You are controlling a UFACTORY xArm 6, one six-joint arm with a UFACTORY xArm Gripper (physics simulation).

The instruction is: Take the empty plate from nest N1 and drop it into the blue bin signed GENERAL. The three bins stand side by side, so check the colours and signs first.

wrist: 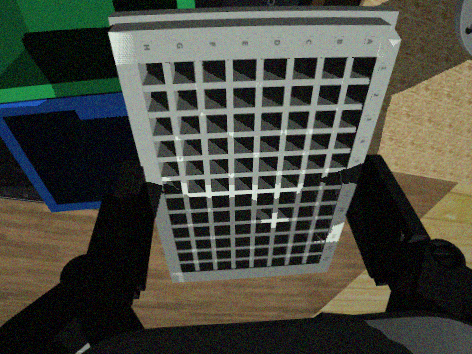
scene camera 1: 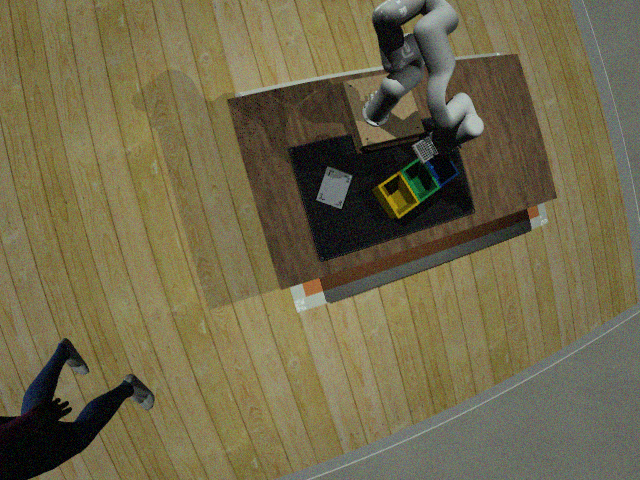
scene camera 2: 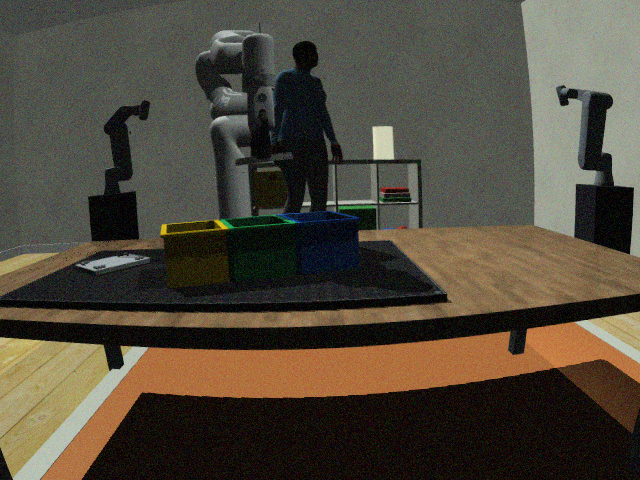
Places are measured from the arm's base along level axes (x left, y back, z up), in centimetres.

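Pixels of known places: gripper, fingertip midpoint: (wrist: pixel 253 182) (scene camera 1: pixel 429 147) (scene camera 2: pixel 260 158); arm's base at its link origin: (scene camera 1: pixel 375 113).
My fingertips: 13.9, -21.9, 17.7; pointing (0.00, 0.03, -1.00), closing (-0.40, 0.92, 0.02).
Note:
Ahead of a thing's pixels: the offset from my fingertips to its top centre, as dx, dy, dz. "pt": to the spot under its first point. Level surfaces: height alone.
The white gridded plate {+0.0, +0.0, +1.1} (scene camera 1: pixel 425 148) (scene camera 2: pixel 276 156) (wrist: pixel 246 131) is between the fingers of my gripper (scene camera 1: pixel 433 146) (scene camera 2: pixel 262 155) (wrist: pixel 253 182), which is shut on its two long sides. The plate is held well above bin height, behind the bins. The blue bin (scene camera 1: pixel 450 176) (scene camera 2: pixel 329 242) (wrist: pixel 102 107) is at the right end of the row in both scene views, left of the plate in the wrist view. The green bin (scene camera 1: pixel 419 178) (scene camera 2: pixel 262 253) is in the middle, the yellow bin {pt -5.7, -20.0, -22.2} (scene camera 1: pixel 400 202) (scene camera 2: pixel 197 260) at the left end. No bin sign is readable. No nest label is readable.
A flat white nest-like frame {-36.8, -10.0, -20.9} (scene camera 1: pixel 334 187) (scene camera 2: pixel 112 262) lies on the black mat {dz -22.7} (scene camera 1: pixel 356 232) (scene camera 2: pixel 103 294), left of the bins. The arm's base stands on a tan board (scene camera 1: pixel 372 135) behind the mat. A person (scene camera 2: pixel 305 113) stands behind the table; another (scene camera 1: pixel 105 405) is farther off.

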